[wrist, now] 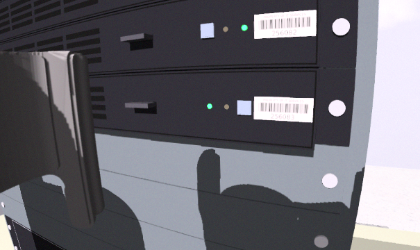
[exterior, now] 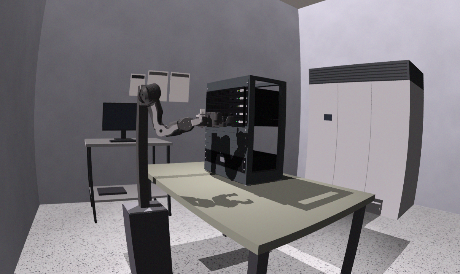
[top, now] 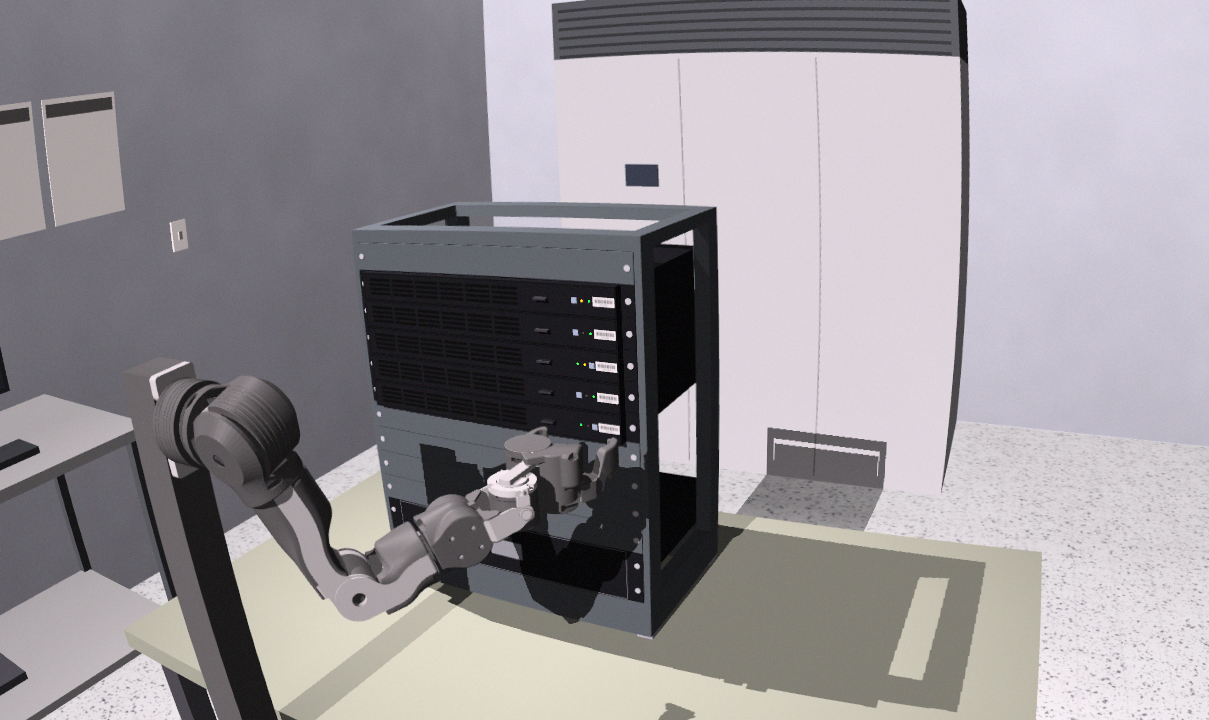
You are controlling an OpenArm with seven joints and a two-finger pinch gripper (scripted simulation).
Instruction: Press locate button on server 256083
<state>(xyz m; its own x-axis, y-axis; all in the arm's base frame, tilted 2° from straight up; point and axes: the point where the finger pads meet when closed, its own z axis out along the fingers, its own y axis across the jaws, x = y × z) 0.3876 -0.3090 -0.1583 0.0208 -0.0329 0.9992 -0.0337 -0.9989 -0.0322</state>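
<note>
My hand is 8 cm short of the pale square button and 2 cm to the right of it.
</note>
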